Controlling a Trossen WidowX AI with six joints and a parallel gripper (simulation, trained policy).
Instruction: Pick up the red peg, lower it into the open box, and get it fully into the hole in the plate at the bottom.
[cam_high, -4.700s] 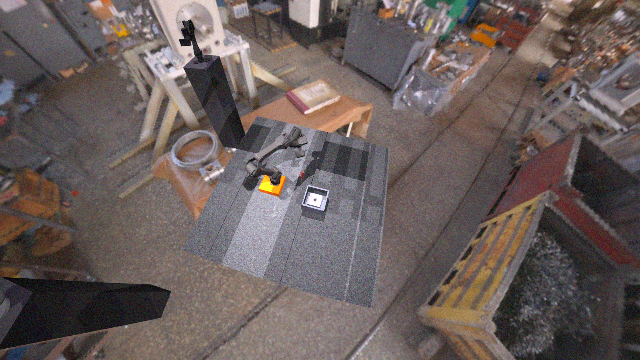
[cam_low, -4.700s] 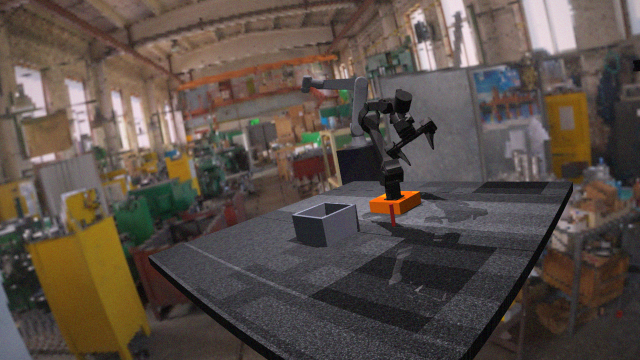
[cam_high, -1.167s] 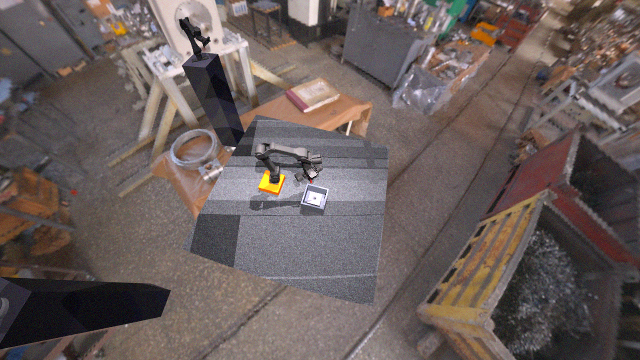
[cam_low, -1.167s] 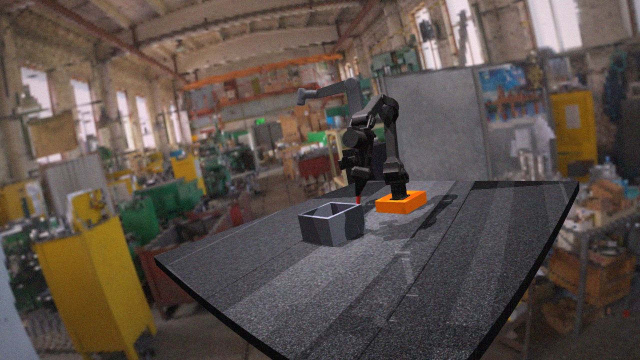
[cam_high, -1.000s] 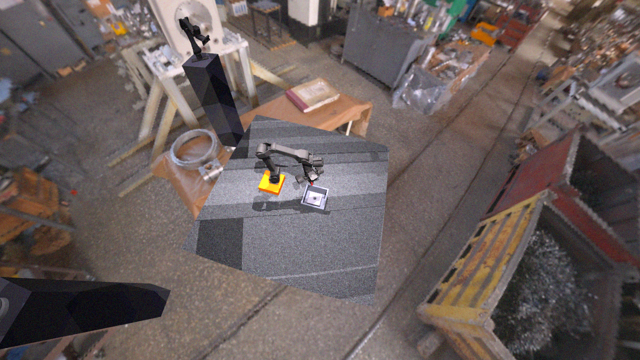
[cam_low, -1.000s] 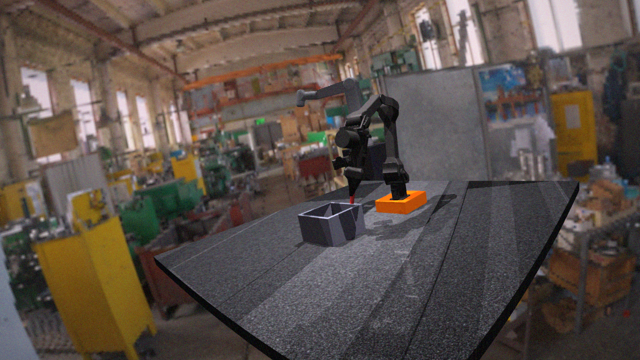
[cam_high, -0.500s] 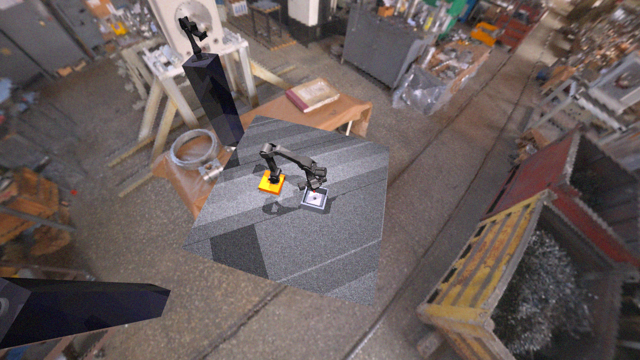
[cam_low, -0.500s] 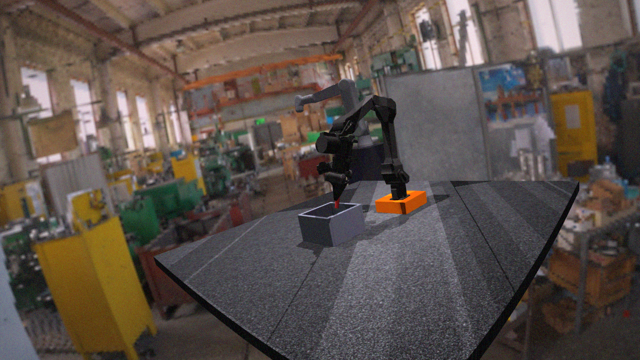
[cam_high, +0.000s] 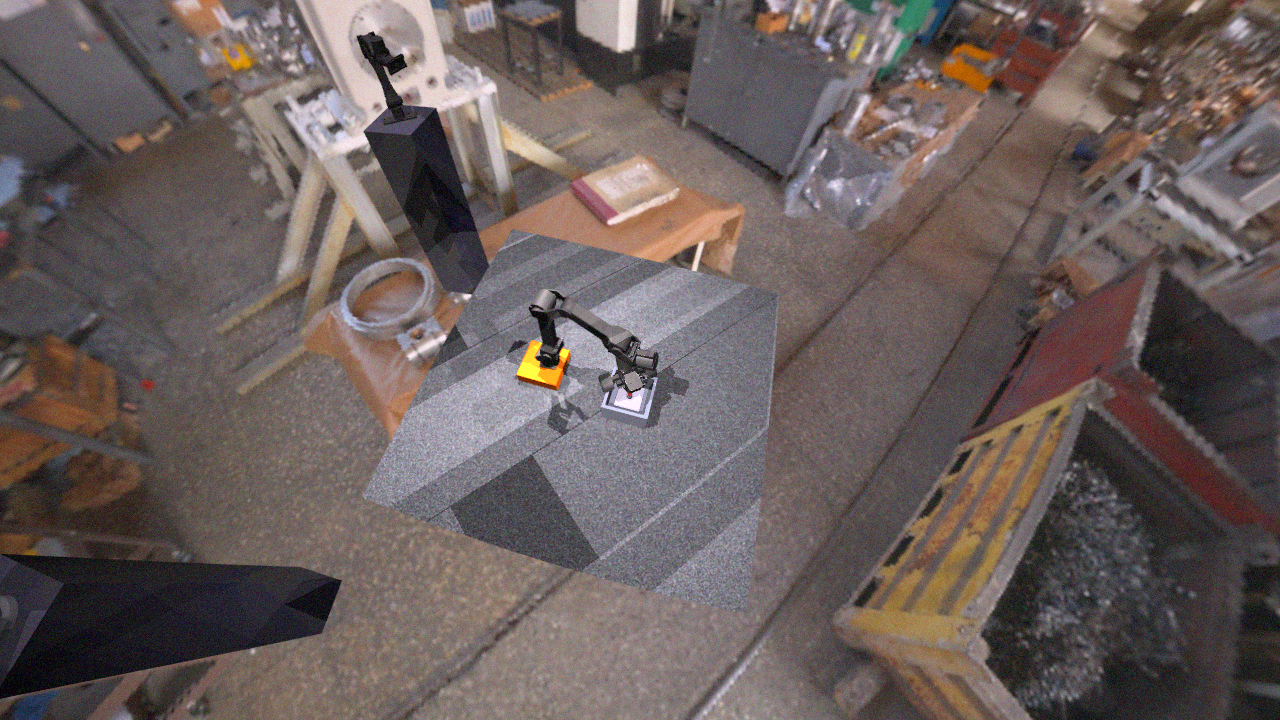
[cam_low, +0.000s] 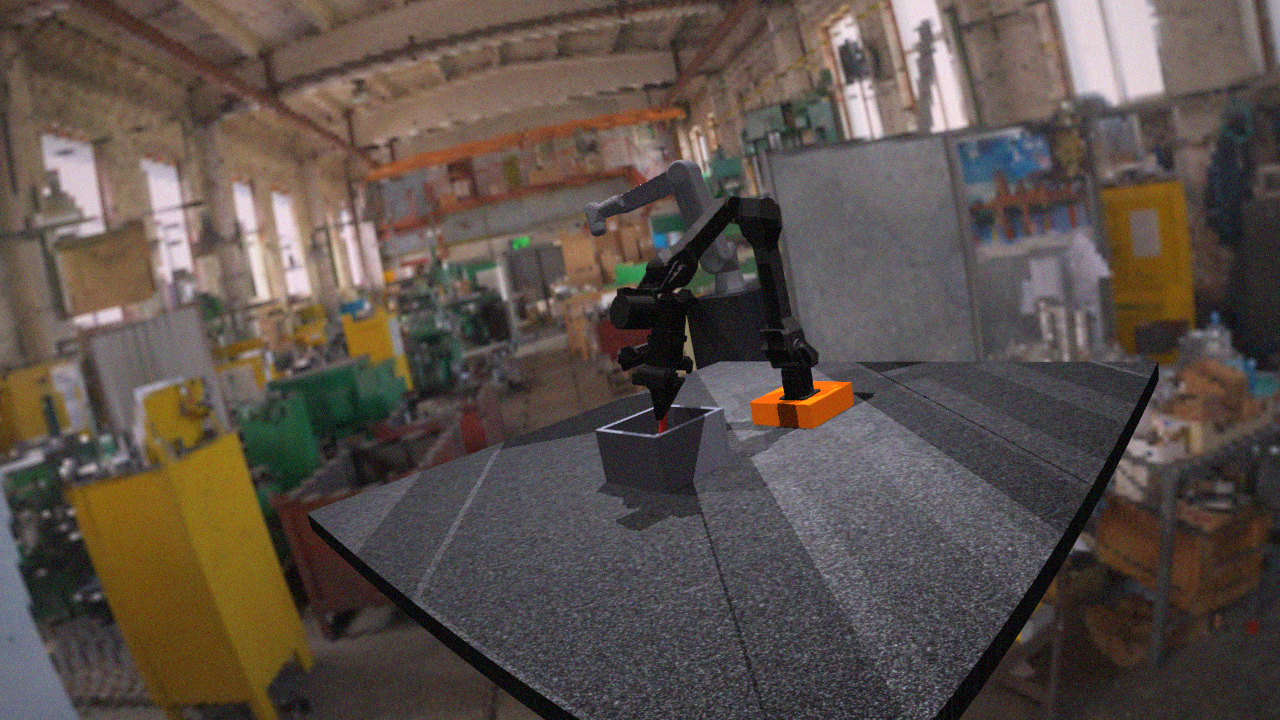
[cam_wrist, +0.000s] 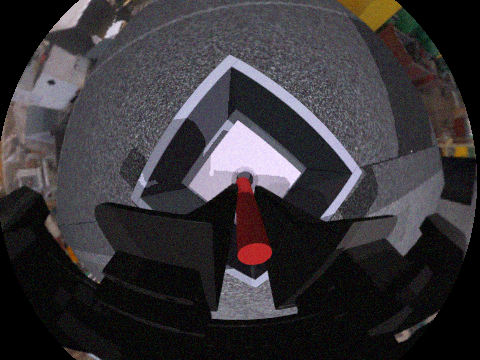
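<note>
The red peg is 1 cm to the left of my gripper tip and 1 cm above it. Also, from my gripper tip: pale plate (5 cm below); grey box (7 cm below).
</note>
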